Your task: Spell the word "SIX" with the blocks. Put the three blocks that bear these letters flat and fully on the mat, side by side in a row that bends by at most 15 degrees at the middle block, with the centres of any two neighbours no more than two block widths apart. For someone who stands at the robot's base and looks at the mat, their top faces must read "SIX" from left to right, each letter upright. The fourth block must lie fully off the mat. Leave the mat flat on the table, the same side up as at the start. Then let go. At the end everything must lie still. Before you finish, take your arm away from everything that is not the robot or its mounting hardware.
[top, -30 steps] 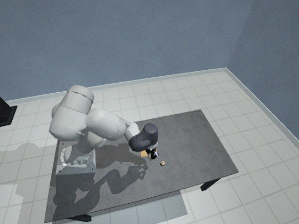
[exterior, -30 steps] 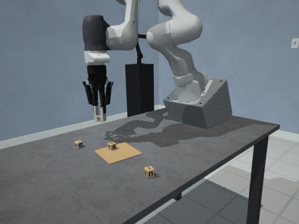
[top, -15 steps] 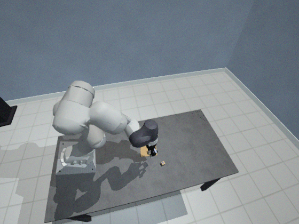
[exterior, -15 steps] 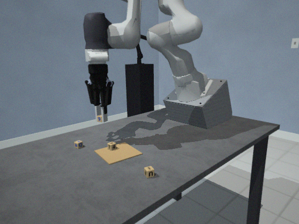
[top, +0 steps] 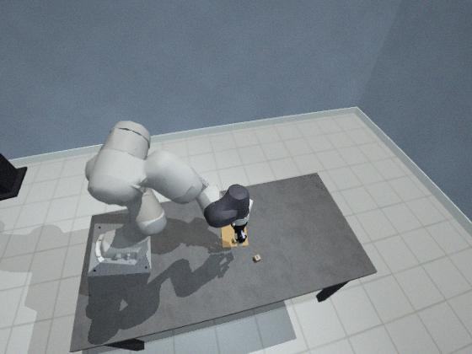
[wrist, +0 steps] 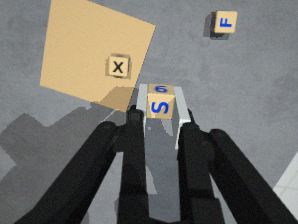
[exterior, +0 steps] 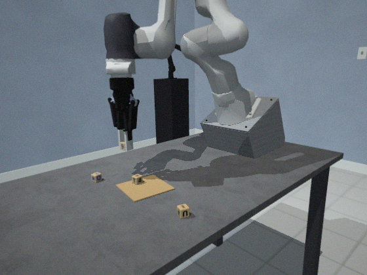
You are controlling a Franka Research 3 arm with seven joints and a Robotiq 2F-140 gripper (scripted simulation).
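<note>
My gripper is now 140 mm above the tan mat, 90 mm to the right of it and 10 mm short of it.
</note>
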